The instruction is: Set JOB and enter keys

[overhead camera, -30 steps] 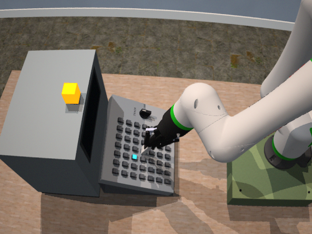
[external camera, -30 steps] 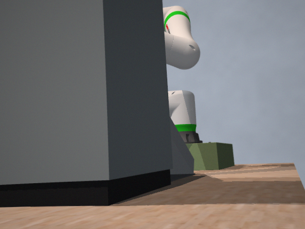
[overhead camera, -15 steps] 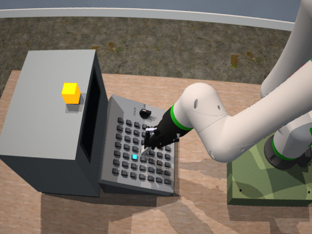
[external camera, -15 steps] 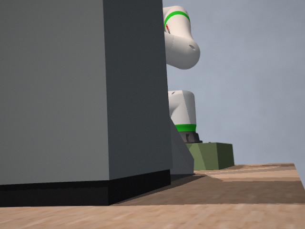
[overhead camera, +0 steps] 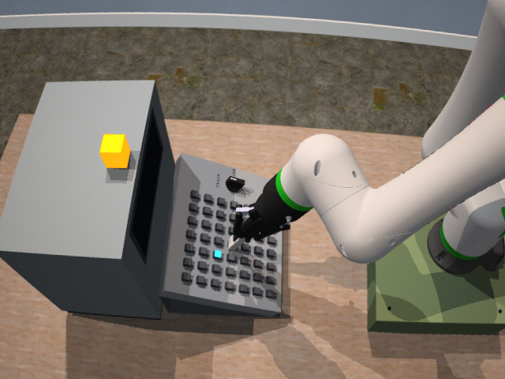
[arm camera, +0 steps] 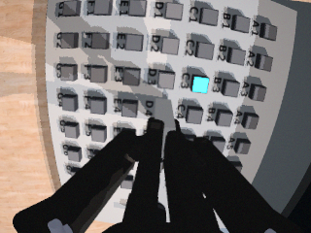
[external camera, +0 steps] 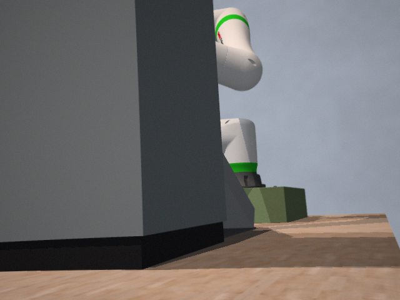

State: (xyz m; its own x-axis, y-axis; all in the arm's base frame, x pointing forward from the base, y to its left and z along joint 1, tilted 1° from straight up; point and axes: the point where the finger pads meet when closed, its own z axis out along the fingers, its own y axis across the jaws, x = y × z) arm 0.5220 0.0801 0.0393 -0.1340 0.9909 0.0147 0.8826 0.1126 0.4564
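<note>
Now: hand 40 mm short of the C3 key, 40 mm to the right of it and 10 mm above it. Also, from my hand: black selector knob: 40 mm ahead, 160 mm to the right, 20 mm below; then grey keypad: 40 mm ahead, 40 mm to the right, 60 mm below.
</note>
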